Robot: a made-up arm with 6 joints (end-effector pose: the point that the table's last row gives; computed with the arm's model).
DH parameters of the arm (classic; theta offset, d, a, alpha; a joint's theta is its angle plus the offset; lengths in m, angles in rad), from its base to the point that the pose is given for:
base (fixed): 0 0 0 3.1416
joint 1: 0 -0.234 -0.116 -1.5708
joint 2: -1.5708 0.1 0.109 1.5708
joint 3: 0 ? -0.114 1.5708
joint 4: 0 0.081 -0.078 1.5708
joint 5: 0 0.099 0.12 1.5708
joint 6: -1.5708 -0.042 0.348 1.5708
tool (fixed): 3.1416 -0.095 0 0
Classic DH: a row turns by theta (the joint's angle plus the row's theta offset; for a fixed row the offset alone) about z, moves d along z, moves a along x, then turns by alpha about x.
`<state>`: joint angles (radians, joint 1 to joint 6).
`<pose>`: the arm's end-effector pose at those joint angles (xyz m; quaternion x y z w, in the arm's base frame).
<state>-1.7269 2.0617 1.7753 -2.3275 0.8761 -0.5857</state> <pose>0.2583 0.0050 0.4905 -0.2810 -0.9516 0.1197 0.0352</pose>
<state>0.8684 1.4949 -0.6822 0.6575 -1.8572 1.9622</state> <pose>-0.1574 -0.3914 0.6555 -0.7318 -0.5348 0.3946 0.1508</pose>
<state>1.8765 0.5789 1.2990 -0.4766 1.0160 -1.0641</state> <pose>0.1531 0.1594 0.1339 -0.0366 0.2852 -0.7438 0.6034</pose>
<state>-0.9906 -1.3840 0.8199 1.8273 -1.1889 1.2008</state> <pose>0.2694 -0.0845 0.3239 0.3844 -0.7073 -0.5925 0.0300</pose>
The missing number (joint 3, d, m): -0.098
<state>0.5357 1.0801 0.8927 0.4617 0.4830 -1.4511</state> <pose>-0.0032 0.2502 0.4605 0.1687 0.3162 -0.4635 0.8104</pose>
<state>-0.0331 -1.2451 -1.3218 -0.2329 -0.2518 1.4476</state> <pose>-0.1684 0.1230 -0.1364 0.0353 -0.1674 -0.4980 0.8501</pose>
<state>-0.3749 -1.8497 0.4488 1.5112 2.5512 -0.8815</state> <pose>0.0052 0.0367 0.0765 0.1689 0.4022 -0.8788 0.1933</pose>
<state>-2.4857 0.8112 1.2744 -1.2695 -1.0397 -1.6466</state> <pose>-0.1852 -0.0737 -0.0364 0.2846 -0.4270 0.2901 0.8078</pose>
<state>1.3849 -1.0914 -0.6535 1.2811 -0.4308 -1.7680</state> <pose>0.0310 -0.1671 -0.0523 -0.5355 -0.6743 -0.4987 0.0993</pose>
